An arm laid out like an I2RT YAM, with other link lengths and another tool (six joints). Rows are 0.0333 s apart.
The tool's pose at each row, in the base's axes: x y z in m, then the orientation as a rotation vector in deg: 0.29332, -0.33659, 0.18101, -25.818, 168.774, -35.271; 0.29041, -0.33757, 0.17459, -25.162, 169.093, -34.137; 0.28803, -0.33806, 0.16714, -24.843, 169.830, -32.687; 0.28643, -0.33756, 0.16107, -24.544, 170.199, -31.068; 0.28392, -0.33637, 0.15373, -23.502, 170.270, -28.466; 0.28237, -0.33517, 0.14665, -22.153, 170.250, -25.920; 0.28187, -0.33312, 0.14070, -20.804, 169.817, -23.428; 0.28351, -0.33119, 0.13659, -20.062, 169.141, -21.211; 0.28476, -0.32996, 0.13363, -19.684, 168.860, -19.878; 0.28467, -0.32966, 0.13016, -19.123, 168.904, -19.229; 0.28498, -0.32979, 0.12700, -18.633, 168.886, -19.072; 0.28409, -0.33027, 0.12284, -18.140, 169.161, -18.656
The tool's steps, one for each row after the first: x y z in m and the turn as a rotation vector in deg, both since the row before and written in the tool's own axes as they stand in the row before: 0.00330, 0.00252, 0.00578, -0.739, -0.025, 0.487; 0.00271, 0.00312, 0.00666, -1.059, 0.296, 0.245; 0.00160, 0.00314, 0.00522, -1.069, -0.083, 0.269; 0.00235, 0.00434, 0.00610, -1.569, -0.606, 0.840; 0.00154, 0.00383, 0.00608, -1.513, -0.644, 1.044; 0.00036, 0.00383, 0.00501, -1.407, -0.988, 1.066; -0.00169, 0.00260, 0.00370, -1.236, -1.120, 0.660; -0.00117, 0.00166, 0.00278, -0.780, -0.537, 0.347; 0.00045, 0.00115, 0.00326, -0.391, -0.092, 0.416; 0.00014, 0.00057, 0.00312, -0.067, -0.060, 0.339; 0.00151, 0.00070, 0.00394, -0.286, 0.183, 0.348
